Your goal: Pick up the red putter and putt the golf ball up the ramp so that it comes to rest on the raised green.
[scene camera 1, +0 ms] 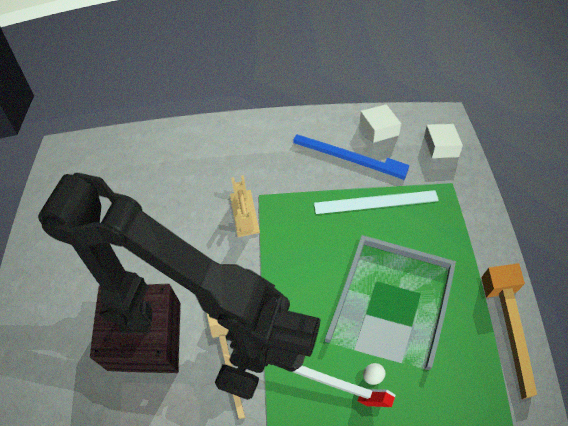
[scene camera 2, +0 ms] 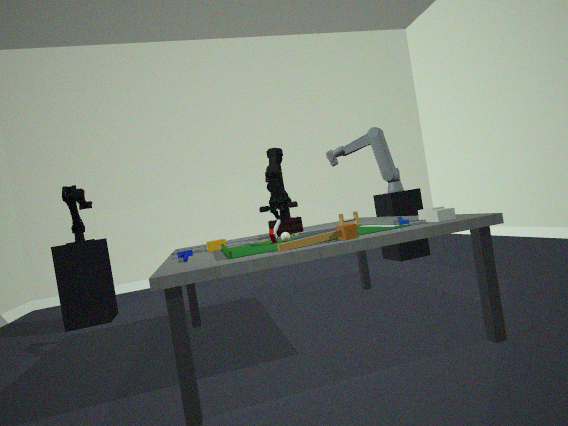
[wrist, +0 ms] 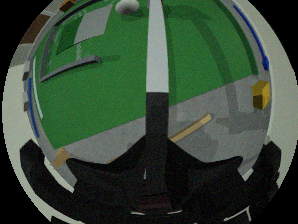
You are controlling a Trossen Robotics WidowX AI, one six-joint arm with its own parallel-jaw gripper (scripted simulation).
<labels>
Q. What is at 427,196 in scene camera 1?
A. A pale bar.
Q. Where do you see a blue bar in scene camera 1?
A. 395,168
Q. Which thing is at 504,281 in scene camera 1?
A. An orange mallet.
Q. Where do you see a green mat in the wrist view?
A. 81,102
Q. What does my gripper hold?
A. A red putter.
</labels>
